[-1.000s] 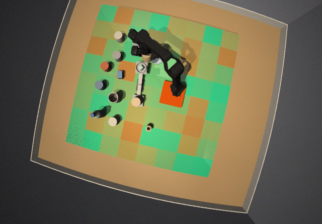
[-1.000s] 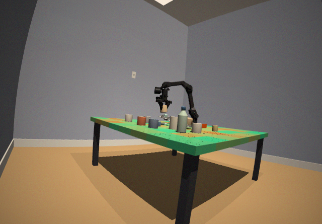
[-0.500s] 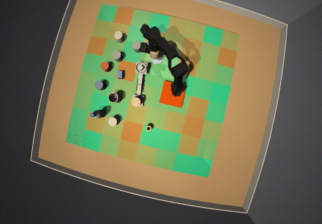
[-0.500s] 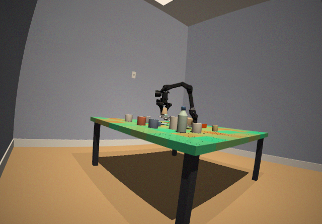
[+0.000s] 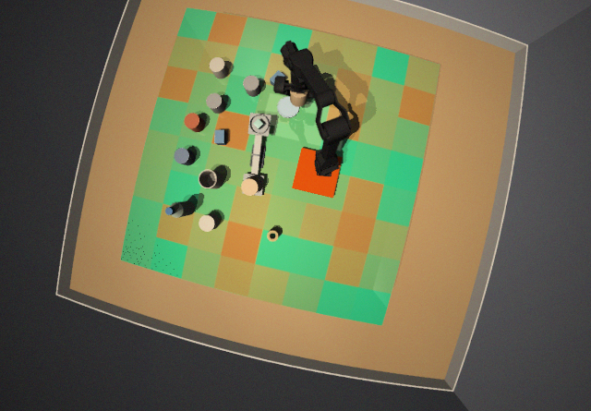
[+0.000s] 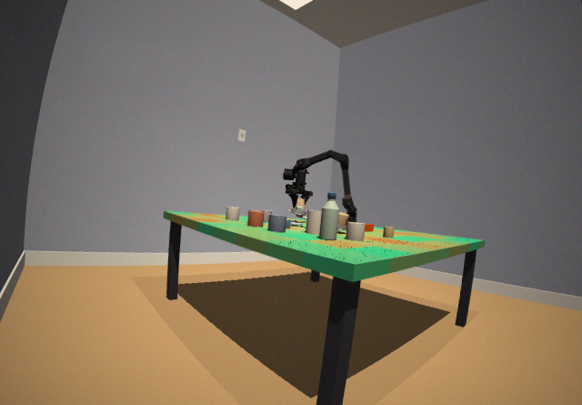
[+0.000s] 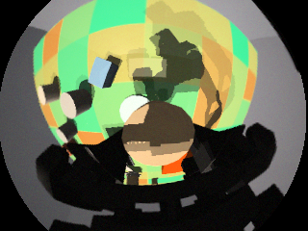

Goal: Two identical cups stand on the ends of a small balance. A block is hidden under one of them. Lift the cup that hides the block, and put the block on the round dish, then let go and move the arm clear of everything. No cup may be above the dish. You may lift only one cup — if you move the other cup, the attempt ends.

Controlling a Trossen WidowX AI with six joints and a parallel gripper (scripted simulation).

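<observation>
The round dish lies 9 cm below my gripper tip, 5 cm ahead of it and 2 cm to the left of it. From my gripper tip the other things lie so: tan cup 2 cm to the right, 1 cm above; then balance 25 cm to the left, 16 cm ahead, 6 cm below; then white beam 25 cm to the left, 16 cm ahead, 7 cm below.
</observation>
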